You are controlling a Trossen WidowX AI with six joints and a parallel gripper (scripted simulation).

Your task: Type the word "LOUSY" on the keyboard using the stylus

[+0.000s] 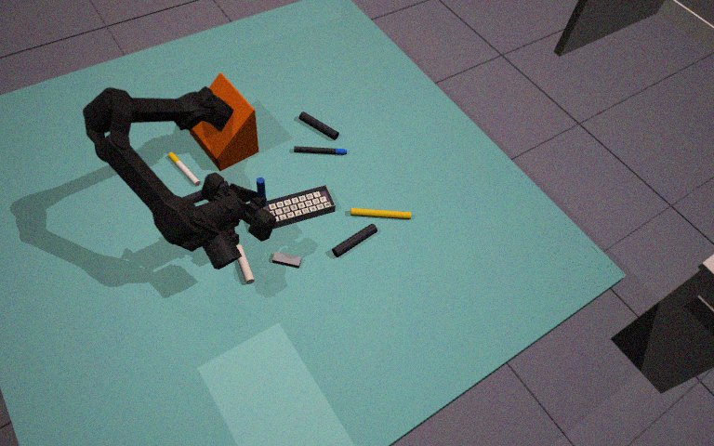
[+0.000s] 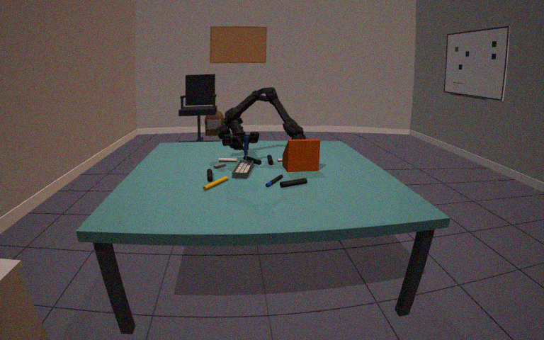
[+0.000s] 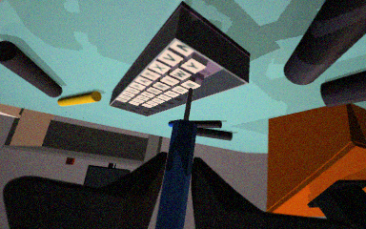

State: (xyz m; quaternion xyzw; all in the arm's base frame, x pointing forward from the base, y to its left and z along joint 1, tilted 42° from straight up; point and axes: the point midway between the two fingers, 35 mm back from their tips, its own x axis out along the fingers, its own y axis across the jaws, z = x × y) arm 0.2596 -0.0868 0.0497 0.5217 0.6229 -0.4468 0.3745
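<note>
Now: the grey block 13 cm ahead of my gripper tip, 3 cm to the right of it and 8 cm below it. The rest, counted from my gripper tip: stylus (1 cm below); then blue-tipped pen (6 cm behind, 26 cm to the left, 8 cm below); then whitish cylinder (7 cm ahead, 11 cm to the right, 8 cm below).
</note>
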